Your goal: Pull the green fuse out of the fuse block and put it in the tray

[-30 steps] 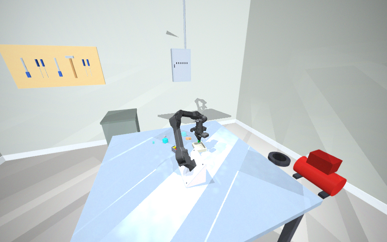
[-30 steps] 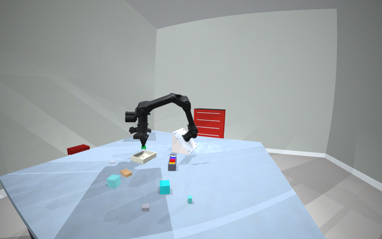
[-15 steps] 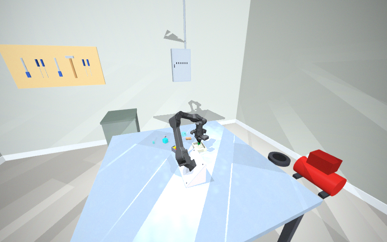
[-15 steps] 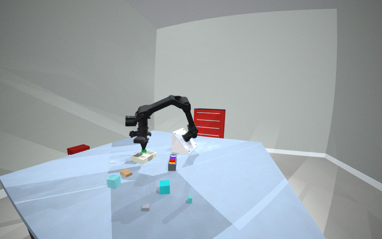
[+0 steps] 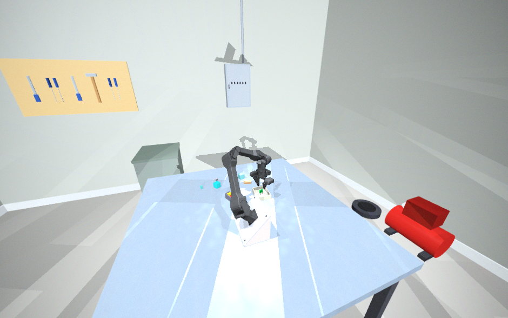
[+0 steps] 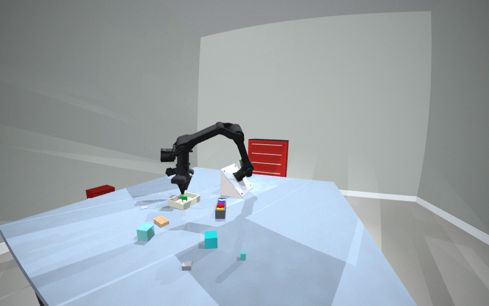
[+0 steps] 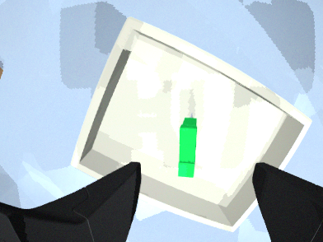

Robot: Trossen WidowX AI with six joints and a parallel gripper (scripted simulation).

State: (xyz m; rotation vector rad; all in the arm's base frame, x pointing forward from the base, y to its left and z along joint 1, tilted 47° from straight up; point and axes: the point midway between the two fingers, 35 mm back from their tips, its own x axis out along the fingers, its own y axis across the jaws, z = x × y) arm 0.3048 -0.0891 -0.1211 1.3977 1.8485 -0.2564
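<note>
Right now the green fuse is 1 cm ahead of my gripper tip and 4 cm below it. Round my gripper tip: cream tray (6 cm below); white fuse (6 cm behind, 19 cm to the left, 3 cm below); blue fuse (4 cm behind, 19 cm to the left, 3 cm below).
</note>
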